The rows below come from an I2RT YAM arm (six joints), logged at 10 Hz.
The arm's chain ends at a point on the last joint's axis. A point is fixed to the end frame.
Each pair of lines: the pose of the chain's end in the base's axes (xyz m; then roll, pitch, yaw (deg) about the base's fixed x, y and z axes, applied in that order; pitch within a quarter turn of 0, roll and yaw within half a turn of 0), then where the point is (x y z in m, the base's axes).
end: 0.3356, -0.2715, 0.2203, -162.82, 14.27, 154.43
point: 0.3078 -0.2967 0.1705
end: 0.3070, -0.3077, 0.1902, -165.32, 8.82, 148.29
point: 0.2739 -0.3258 0.1406
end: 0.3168, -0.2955, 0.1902, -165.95, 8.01, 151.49
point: 0.2845 -0.3147 0.1405
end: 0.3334, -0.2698, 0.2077, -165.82, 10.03, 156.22
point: 0.3043 -0.2924 0.1574
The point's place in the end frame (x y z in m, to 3 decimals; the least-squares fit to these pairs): 0.026 -0.020 0.053
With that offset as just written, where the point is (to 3 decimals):
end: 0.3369, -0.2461, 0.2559, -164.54, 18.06, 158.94
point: 0.315 -0.273 0.204
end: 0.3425, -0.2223, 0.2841, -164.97, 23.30, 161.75
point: 0.327 -0.252 0.232
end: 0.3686, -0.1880, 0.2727, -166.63, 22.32, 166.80
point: 0.355 -0.217 0.219
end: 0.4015, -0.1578, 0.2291, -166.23, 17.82, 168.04
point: 0.385 -0.187 0.177
